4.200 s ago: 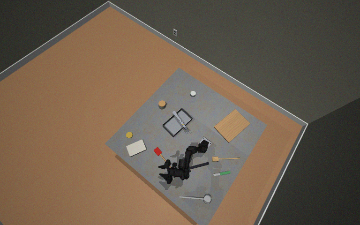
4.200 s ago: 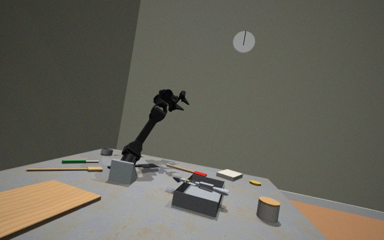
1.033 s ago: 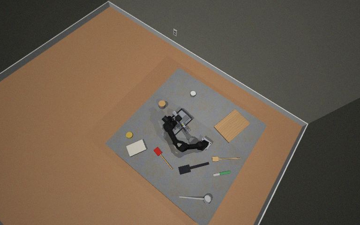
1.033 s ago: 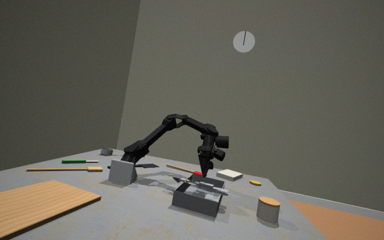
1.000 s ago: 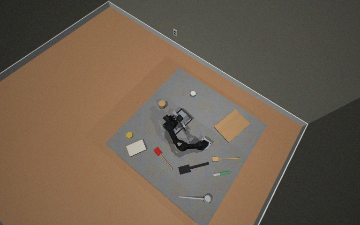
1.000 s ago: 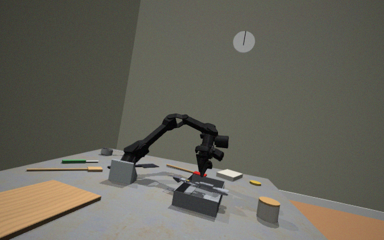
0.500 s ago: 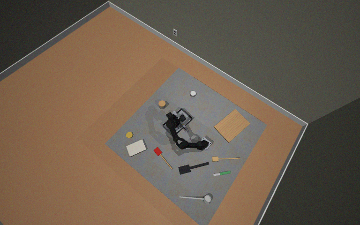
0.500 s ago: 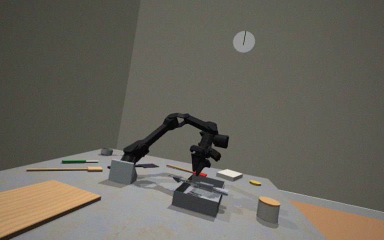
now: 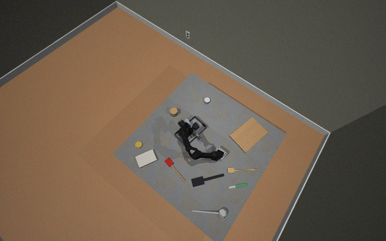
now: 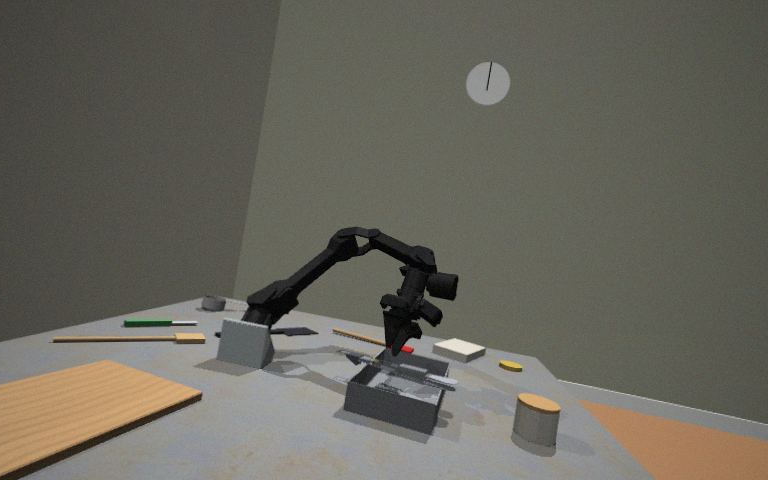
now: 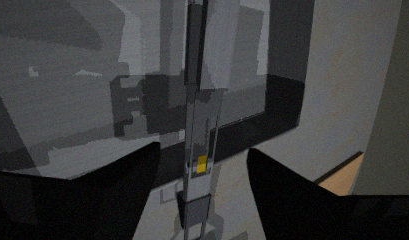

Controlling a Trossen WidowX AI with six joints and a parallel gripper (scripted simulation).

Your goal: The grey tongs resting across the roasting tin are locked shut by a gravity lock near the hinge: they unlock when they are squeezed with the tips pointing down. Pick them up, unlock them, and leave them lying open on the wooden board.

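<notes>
The yellow lock piece lies 30 mm below my gripper tip and 30 mm behind it. Round my gripper tip: roasting tin 60 mm below, 40 mm ahead, 10 mm to the right; red spatula 400 mm to the left, 80 mm below, 20 mm behind; black spatula 350 mm behind, 330 mm to the left, 90 mm below.
</notes>
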